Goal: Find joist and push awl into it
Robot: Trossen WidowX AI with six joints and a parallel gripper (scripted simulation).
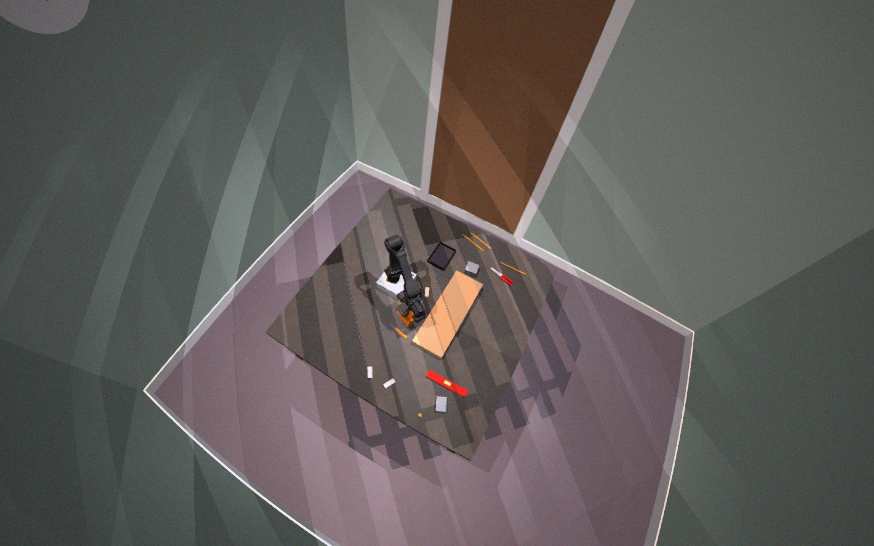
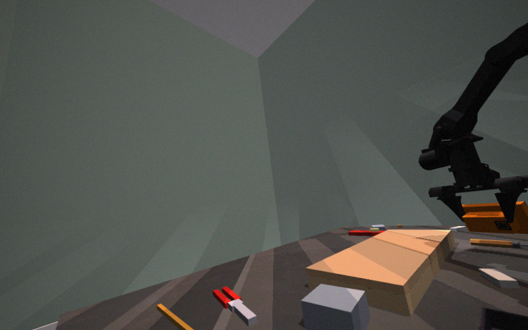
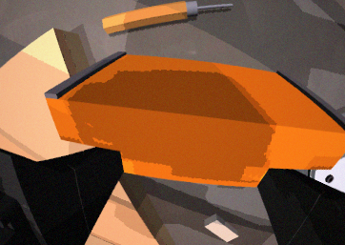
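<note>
Now: gripper tip 20 mm past the orange stud finder. Round my gripper tip: red level (310 mm ahead, 290 mm to the right, 60 mm below); then square indicator (20 mm to the left, 20 mm behind); then yellow-handled awl (100 mm to the right, 70 mm below, 40 mm behind).
</note>
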